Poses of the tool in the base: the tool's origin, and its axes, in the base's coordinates. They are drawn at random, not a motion.
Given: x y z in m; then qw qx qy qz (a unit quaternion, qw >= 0).
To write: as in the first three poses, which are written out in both.
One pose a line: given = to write
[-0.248 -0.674 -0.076 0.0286 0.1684 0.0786 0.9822] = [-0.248 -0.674 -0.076 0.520 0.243 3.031]
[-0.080 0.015 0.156 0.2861 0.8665 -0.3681 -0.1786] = [-0.080 0.015 0.156 2.316 -0.984 -0.477]
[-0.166 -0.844 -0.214 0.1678 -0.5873 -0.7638 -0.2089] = [-0.166 -0.844 -0.214 -1.671 -2.173 -0.594]
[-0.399 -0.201 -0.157 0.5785 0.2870 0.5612 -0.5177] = [-0.399 -0.201 -0.157 0.671 1.313 -1.211]
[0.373 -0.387 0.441 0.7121 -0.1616 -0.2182 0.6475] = [0.373 -0.387 0.441 -0.358 -0.484 1.436]
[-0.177 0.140 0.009 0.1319 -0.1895 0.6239 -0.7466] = [-0.177 0.140 0.009 -0.550 1.811 -2.167]
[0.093 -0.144 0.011 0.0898 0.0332 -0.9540 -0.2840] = [0.093 -0.144 0.011 0.099 -2.837 -0.845]
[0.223 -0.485 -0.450 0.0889 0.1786 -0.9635 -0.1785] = [0.223 -0.485 -0.450 0.531 -2.867 -0.531]
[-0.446 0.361 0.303 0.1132 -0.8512 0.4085 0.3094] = [-0.446 0.361 0.303 -2.497 1.198 0.908]
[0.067 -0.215 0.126 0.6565 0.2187 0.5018 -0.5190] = [0.067 -0.215 0.126 0.496 1.137 -1.176]
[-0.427 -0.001 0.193 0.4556 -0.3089 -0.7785 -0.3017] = [-0.427 -0.001 0.193 -0.762 -1.920 -0.744]
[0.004 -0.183 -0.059 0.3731 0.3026 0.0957 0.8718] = [0.004 -0.183 -0.059 0.775 0.245 2.233]
